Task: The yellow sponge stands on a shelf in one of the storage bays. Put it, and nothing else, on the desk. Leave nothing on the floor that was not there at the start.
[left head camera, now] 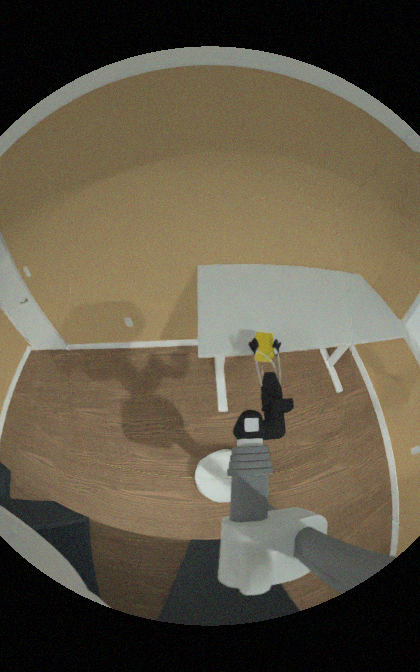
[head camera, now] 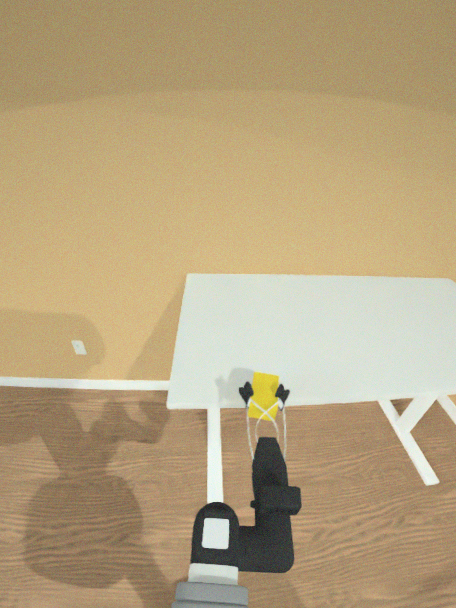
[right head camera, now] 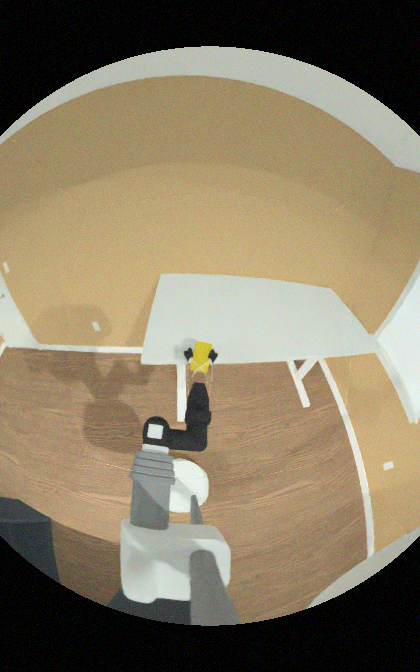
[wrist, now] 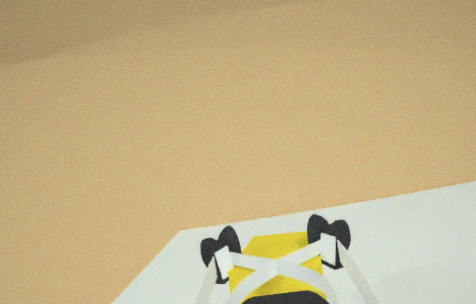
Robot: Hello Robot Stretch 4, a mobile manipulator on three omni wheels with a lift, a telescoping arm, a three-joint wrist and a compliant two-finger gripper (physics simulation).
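Frame: origin at the robot's base, x down, y left, z ahead, level; centimetres.
Seen in the pictures: gripper, fingertip midpoint: (head camera: 263, 384) (wrist: 274, 237).
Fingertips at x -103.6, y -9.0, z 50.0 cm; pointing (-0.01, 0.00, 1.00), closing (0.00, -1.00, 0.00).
A point is followed by its place in that frame.
The yellow sponge (head camera: 265, 385) @(z 50.3, x -102.9, y -9.5 cm) (left head camera: 264, 340) (right head camera: 202, 350) (wrist: 280, 243) @(z 50.3, x -102.9, y -9.5 cm) is held between the two dark fingertips of my gripper (head camera: 264, 393) @(z 50.0, x -103.6, y -9.0 cm) (left head camera: 265, 345) (right head camera: 201, 355) (wrist: 274, 237) @(z 50.0, x -103.6, y -9.0 cm), which is shut on it. In the head camera view the sponge overlaps the front edge of the white desk (head camera: 320, 330) @(z 86.2, x -92.2, y -34.4 cm) (left head camera: 280, 300) (right head camera: 240, 315) (wrist: 415, 235) @(z 82.4, x -92.2, y -36.0 cm), near its left end. Its far part is over the desk top and its near part sticks out past the edge. A shadow of gripper and sponge falls on the desk top just to the left. The height of the sponge above the top is hard to tell.
White desk legs (head camera: 214, 455) (left head camera: 221, 385) (right head camera: 181, 392) stand under the left end, and more legs stand to the right. A tan wall (head camera: 225, 190) @(z 131.3, x -132.2, y 5.4 cm) rises behind the desk. A white round object (left head camera: 215, 475) (right head camera: 192, 485) is low beside the arm. A dark box-like object (left head camera: 50, 530) (right head camera: 25, 535) is at the lower left.
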